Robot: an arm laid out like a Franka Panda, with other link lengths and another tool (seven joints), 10 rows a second.
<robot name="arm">
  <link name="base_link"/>
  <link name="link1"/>
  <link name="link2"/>
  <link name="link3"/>
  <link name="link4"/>
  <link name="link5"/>
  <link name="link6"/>
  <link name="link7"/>
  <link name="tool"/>
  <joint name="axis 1" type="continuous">
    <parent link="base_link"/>
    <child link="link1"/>
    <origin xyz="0 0 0.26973" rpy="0 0 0"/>
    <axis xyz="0 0 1"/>
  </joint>
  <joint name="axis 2" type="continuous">
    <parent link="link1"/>
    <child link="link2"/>
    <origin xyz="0 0 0" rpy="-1.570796 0 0"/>
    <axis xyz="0 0 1"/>
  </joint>
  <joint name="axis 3" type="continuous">
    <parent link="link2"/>
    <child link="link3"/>
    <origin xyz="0 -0.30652 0" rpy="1.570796 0 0"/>
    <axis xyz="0 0 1"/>
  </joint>
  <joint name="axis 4" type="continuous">
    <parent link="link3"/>
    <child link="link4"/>
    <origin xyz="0.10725 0 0" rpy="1.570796 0 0"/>
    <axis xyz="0 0 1"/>
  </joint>
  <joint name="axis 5" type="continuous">
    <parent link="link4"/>
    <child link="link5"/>
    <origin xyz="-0.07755 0.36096 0" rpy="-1.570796 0 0"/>
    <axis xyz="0 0 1"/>
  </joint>
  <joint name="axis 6" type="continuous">
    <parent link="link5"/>
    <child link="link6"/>
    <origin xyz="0 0 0" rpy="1.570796 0 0"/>
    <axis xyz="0 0 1"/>
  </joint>
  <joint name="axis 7" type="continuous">
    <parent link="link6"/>
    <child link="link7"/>
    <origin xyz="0.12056 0 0" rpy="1.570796 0 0"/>
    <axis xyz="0 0 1"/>
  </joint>
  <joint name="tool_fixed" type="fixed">
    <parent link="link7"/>
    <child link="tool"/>
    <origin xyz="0.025 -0.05 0.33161" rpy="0 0.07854 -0.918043"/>
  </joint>
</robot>
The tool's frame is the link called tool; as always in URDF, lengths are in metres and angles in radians. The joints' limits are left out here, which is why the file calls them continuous.
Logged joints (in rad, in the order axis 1, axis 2, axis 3, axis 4, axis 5, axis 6, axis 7), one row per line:
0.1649 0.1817 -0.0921 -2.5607 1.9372 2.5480 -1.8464
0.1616 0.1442 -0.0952 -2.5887 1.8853 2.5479 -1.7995
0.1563 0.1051 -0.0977 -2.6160 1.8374 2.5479 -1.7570
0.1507 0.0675 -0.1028 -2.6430 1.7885 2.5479 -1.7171
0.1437 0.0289 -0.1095 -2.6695 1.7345 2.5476 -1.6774
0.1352 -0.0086 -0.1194 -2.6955 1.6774 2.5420 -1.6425
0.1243 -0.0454 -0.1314 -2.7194 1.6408 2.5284 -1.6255
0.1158 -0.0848 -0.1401 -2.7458 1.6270 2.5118 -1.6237
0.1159 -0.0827 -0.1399 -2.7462 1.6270 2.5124 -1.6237
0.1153 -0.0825 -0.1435 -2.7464 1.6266 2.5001 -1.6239
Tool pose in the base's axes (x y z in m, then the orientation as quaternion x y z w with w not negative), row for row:
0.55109 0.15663 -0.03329 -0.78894 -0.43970 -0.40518 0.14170
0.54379 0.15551 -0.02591 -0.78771 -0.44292 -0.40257 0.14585
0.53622 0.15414 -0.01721 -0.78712 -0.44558 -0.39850 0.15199
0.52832 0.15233 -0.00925 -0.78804 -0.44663 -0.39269 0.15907
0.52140 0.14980 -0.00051 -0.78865 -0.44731 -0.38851 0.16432
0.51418 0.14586 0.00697 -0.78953 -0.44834 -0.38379 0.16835
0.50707 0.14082 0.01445 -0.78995 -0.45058 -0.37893 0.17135
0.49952 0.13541 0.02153 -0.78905 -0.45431 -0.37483 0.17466
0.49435 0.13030 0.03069 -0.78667 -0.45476 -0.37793 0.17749
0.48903 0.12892 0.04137 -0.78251 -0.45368 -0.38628 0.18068
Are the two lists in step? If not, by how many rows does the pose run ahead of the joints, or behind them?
The pose runs 2 rows behind the joints: the pose in row i belongs to the joints in row i - 2.
